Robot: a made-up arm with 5 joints. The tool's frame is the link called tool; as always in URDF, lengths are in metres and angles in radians.
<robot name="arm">
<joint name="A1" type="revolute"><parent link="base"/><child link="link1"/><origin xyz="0.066 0 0.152"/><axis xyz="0 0 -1"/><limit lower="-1.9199" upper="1.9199"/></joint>
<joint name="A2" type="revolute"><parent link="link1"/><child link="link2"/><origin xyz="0.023 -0.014 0.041"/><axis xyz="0 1 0"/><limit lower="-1.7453" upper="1.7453"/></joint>
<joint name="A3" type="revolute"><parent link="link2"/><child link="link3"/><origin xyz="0.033 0 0.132"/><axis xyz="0 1 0"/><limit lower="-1.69" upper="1.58"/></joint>
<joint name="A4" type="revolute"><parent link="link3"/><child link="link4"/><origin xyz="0.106 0 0.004"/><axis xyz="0 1 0"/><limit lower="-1.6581" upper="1.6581"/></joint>
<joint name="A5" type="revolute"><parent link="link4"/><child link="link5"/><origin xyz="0.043 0.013 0"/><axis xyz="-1 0 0"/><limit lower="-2.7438" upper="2.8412"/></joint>
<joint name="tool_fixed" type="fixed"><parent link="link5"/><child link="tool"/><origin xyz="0 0 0" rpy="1.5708 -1.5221 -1.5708"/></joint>
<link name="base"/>
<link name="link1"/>
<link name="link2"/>
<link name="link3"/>
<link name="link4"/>
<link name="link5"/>
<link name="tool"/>
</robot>
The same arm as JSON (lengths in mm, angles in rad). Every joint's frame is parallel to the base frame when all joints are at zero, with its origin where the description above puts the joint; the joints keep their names.
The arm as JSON. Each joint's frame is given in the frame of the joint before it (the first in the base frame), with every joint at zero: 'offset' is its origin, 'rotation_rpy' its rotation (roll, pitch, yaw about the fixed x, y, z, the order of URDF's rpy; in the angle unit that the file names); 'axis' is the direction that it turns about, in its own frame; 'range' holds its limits. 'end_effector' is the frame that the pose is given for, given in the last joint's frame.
{
  "length_unit": "mm",
  "angle_unit": "rad",
  "chain": [
    {
      "id": "A1",
      "offset": [
        66.0,
        0.0,
        152.0
      ],
      "rotation_rpy": [
        0.0,
        0.0,
        0.0
      ],
      "axis": [
        0.0,
        0.0,
        -1.0
      ],
      "range": [
        -1.9199,
        1.9199
      ]
    },
    {
      "id": "A2",
      "offset": [
        23.0,
        -14.0,
        41.0
      ],
      "rotation_rpy": [
        0.0,
        0.0,
        0.0
      ],
      "axis": [
        0.0,
        1.0,
        0.0
      ],
      "range": [
        -1.7453,
        1.7453
      ]
    },
    {
      "id": "A3",
      "offset": [
        33.0,
        0.0,
        132.0
      ],
      "rotation_rpy": [
        0.0,
        0.0,
        0.0
      ],
      "axis": [
        0.0,
        1.0,
        0.0
      ],
      "range": [
        -1.69,
        1.58
      ]
    },
    {
      "id": "A4",
      "offset": [
        106.0,
        0.0,
        4.0
      ],
      "rotation_rpy": [
        0.0,
        0.0,
        0.0
      ],
      "axis": [
        0.0,
        1.0,
        0.0
      ],
      "range": [
        -1.6581,
        1.6581
      ]
    },
    {
      "id": "A5",
      "offset": [
        43.0,
        13.0,
        0.0
      ],
      "rotation_rpy": [
        0.0,
        0.0,
        0.0
      ],
      "axis": [
        -1.0,
        0.0,
        0.0
      ],
      "range": [
        -2.7438,
        2.8412
      ]
    }
  ],
  "end_effector": {
    "offset": [
      0.0,
      0.0,
      0.0
    ],
    "rotation_rpy": [
      1.5708,
      -1.5221,
      -1.5708
    ]
  }
}

